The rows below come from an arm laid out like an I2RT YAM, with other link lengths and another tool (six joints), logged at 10 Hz.
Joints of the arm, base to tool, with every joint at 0 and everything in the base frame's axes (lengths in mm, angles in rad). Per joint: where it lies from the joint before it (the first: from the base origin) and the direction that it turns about. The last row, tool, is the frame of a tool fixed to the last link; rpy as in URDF.
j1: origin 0 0 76.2 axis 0 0 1
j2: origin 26 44.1 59.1 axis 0 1 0
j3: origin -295.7 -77.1 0 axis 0 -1 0
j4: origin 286.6 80.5 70.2 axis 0 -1 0
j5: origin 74.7 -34.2 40.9 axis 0 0 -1
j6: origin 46.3 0 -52.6 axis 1 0 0
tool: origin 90 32 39 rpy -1.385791 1.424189 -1.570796
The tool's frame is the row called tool.
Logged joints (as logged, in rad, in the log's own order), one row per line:
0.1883, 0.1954, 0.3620, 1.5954, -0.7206, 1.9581
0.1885, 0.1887, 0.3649, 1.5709, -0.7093, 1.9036
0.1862, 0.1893, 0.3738, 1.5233, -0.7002, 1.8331
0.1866, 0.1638, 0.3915, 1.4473, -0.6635, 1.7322
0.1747, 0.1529, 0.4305, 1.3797, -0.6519, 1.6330
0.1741, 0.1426, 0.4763, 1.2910, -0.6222, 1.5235
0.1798, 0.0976, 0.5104, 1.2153, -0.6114, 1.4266
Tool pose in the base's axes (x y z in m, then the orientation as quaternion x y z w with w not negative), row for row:
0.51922, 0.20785, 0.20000, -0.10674, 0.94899, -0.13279, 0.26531
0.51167, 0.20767, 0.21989, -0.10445, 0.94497, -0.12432, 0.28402
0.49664, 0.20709, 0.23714, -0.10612, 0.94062, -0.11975, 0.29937
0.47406, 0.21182, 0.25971, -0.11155, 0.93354, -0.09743, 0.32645
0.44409, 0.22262, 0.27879, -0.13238, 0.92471, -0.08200, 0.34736
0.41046, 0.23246, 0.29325, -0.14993, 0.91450, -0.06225, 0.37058
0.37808, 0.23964, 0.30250, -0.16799, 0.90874, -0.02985, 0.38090
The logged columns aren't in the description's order. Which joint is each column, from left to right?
Columns, left to right: j6, j5, j1, j3, j4, j2.
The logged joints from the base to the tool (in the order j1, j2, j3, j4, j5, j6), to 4 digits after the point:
0.3620, 1.9581, 1.5954, -0.7206, 0.1954, 0.1883
0.3649, 1.9036, 1.5709, -0.7093, 0.1887, 0.1885
0.3738, 1.8331, 1.5233, -0.7002, 0.1893, 0.1862
0.3915, 1.7322, 1.4473, -0.6635, 0.1638, 0.1866
0.4305, 1.6330, 1.3797, -0.6519, 0.1529, 0.1747
0.4763, 1.5235, 1.2910, -0.6222, 0.1426, 0.1741
0.5104, 1.4266, 1.2153, -0.6114, 0.0976, 0.1798

